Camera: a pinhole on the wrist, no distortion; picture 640 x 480 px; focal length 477.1 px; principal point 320.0 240.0 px. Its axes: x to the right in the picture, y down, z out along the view. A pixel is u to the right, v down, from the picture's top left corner.
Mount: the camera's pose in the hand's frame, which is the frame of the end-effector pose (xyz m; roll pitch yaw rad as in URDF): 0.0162 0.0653 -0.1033 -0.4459 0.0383 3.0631
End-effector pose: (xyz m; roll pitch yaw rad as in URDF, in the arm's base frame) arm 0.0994 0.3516 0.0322 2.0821 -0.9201 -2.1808
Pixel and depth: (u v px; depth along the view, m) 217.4 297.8 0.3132
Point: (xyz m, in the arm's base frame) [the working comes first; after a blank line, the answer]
In the camera's frame: -0.0674 0.0379 0.3132

-0.0760 0.2600 -0.0262
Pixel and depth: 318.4 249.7 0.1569
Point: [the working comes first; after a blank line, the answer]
In the camera's frame: -0.0005 0.0032 0.1569

0.0629 0.3514 0.0235
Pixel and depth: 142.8 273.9 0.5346
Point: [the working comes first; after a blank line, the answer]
In the camera's frame: -0.1986 0.0380 0.5346

-0.3076 0.1505 -0.0503
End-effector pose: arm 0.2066 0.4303 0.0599 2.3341 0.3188 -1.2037
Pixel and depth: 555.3 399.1 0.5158
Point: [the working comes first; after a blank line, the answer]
In the camera's frame: 0.2544 0.1720 0.5158

0.0652 0.7975 -0.2332
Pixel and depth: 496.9 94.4 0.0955
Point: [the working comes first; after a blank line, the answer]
In the camera's frame: 0.0354 -0.0291 0.0955

0.1727 0.4273 0.1081
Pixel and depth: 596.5 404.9 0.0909
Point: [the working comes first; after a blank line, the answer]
In the camera's frame: 0.0527 0.0314 0.0909

0.2180 0.4705 0.0996
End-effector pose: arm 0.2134 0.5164 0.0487 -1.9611 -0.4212 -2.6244
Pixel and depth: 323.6 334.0 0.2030
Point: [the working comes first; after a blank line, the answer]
In the camera's frame: 0.0015 0.0400 0.2030

0.2642 0.4538 0.0749
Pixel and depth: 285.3 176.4 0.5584
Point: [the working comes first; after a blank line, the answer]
In the camera's frame: -0.0406 -0.0744 0.5584

0.3917 0.1084 -0.0003
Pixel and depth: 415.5 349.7 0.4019
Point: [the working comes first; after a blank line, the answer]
In the camera's frame: 0.0804 0.0924 0.4019

0.4542 0.3432 0.0890
